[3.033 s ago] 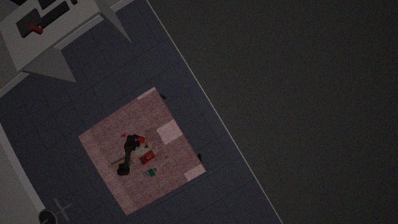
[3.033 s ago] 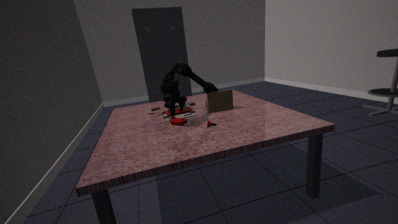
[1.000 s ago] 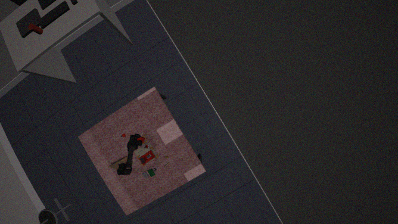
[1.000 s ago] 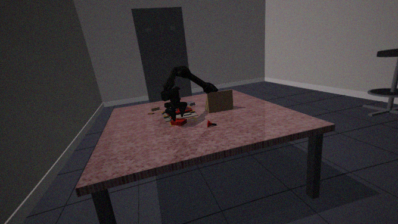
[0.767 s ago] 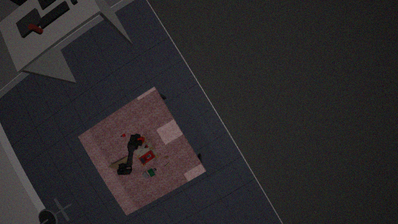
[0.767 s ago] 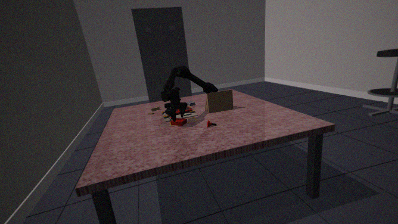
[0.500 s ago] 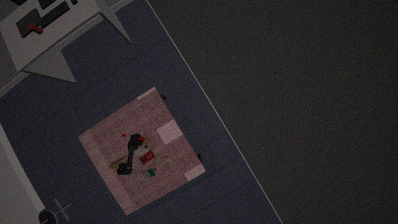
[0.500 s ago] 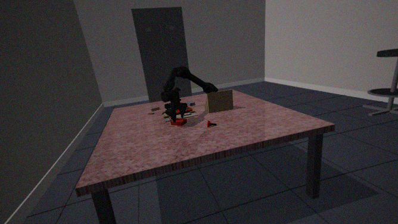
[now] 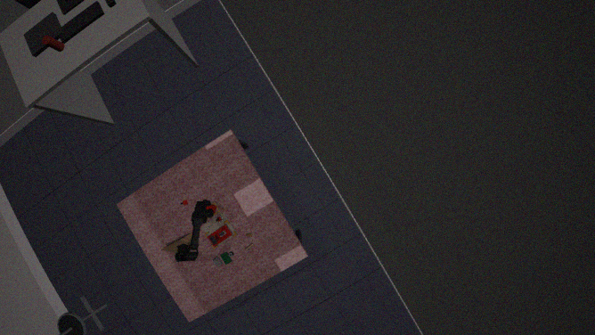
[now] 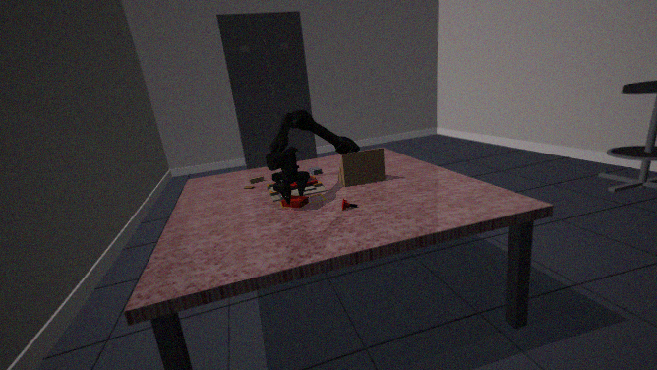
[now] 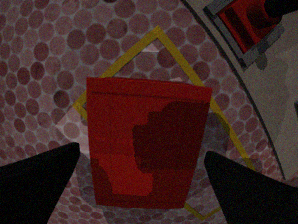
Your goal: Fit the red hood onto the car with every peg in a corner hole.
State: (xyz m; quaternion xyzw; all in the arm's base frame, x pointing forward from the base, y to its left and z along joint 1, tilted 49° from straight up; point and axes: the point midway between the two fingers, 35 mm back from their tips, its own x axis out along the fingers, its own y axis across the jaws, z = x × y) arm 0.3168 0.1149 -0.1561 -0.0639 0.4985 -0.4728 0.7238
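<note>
The red hood lies right at my gripper tip. The rest, counted from my gripper tip: grey jig (10 mm behind, 220 mm to the right, 10 mm below); then green item (70 mm behind, 460 mm to the right, 20 mm below).
</note>
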